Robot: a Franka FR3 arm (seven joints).
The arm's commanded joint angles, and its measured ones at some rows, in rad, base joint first. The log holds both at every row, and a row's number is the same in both.
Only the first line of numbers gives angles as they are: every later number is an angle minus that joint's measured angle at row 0.
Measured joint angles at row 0:
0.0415 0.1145 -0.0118 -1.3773 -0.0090 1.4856 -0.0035
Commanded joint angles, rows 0 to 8:
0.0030 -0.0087 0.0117 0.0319 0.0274 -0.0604 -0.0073
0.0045 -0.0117 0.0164 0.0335 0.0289 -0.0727 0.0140
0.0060 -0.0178 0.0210 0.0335 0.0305 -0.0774 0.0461
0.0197 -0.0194 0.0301 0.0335 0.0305 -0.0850 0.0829
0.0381 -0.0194 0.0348 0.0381 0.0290 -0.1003 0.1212
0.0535 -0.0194 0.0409 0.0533 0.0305 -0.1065 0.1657
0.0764 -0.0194 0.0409 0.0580 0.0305 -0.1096 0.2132
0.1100 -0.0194 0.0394 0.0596 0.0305 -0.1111 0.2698
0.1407 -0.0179 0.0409 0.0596 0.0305 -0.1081 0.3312
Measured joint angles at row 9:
0.0670 -0.0148 0.0417 0.0458 0.0041 -0.0864 0.1763
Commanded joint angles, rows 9 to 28:
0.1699 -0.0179 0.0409 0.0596 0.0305 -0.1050 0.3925
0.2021 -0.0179 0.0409 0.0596 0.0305 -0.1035 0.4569
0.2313 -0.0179 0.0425 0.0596 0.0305 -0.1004 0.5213
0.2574 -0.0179 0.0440 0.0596 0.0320 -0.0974 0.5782
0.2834 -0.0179 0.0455 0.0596 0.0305 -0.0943 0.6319
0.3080 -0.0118 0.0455 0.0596 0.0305 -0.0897 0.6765
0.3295 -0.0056 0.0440 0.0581 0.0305 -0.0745 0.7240
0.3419 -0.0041 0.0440 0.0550 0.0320 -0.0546 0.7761
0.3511 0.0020 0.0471 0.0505 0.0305 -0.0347 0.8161
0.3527 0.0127 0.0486 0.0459 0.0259 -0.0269 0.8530
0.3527 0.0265 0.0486 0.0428 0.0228 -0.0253 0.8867
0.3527 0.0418 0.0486 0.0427 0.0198 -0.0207 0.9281
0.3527 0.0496 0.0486 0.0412 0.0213 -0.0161 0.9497
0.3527 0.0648 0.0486 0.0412 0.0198 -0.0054 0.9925
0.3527 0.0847 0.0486 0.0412 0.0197 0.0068 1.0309
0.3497 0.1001 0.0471 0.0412 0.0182 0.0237 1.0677
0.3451 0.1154 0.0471 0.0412 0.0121 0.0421 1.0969
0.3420 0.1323 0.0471 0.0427 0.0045 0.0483 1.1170
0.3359 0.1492 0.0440 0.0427 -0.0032 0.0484 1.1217
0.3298 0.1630 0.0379 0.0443 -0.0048 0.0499 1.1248
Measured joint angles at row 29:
0.3546 0.1231 0.0396 0.0392 0.0027 0.0303 1.0773
